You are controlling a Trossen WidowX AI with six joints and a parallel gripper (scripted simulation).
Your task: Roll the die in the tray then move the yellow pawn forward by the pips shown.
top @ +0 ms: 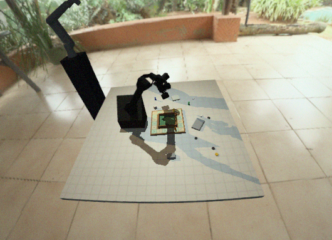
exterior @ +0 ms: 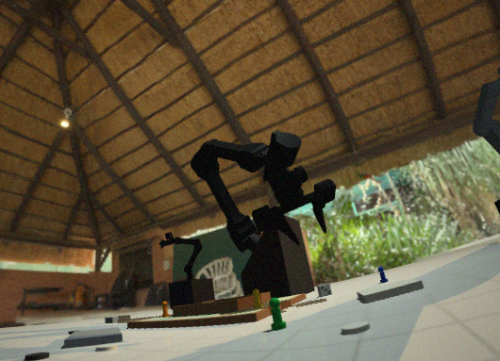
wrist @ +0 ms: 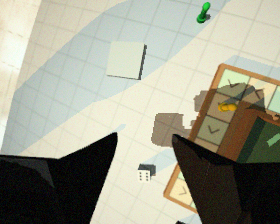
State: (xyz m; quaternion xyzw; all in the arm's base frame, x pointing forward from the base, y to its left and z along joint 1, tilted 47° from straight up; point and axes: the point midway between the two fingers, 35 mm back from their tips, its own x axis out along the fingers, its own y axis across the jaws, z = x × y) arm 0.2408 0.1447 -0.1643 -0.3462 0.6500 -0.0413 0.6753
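The die lies 100 mm behind my gripper tip, 30 mm to the right of it and 110 mm below it. The rest, counted from my gripper tip: yellow pawn (80 mm ahead, 100 mm to the right, 90 mm below); blue pawn (110 mm behind, 100 mm to the left, 100 mm below); green tray (20 mm ahead, 220 mm to the right, 110 mm below).
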